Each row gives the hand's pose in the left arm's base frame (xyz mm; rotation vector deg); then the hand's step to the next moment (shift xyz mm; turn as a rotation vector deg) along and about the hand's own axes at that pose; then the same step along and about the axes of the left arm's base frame.
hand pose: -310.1 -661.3 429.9 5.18 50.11 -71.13
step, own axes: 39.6 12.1 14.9 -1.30 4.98 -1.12
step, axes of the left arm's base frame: 20.2 -34.1 -19.1 3.56 3.39 -1.88
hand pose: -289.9 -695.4 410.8 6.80 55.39 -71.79
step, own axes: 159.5 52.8 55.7 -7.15 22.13 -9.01
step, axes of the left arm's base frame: 73.0 -130.9 -94.2 13.62 18.38 -9.94
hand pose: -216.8 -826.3 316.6 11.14 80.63 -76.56
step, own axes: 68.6 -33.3 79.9 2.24 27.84 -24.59
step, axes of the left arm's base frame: -2.9 -109.8 -11.1 5.48 27.28 -24.70
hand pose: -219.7 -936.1 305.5 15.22 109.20 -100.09
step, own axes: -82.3 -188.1 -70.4 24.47 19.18 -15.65
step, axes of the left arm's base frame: -40.3 58.5 205.1 -15.09 12.78 -28.65
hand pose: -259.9 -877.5 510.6 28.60 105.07 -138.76
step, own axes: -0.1 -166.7 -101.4 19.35 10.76 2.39
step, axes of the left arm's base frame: -18.3 144.1 130.2 -16.20 -2.60 -15.05
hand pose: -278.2 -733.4 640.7 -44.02 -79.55 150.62
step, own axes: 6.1 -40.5 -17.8 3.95 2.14 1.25
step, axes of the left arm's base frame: -3.8 39.1 21.3 -3.67 -1.07 -2.67
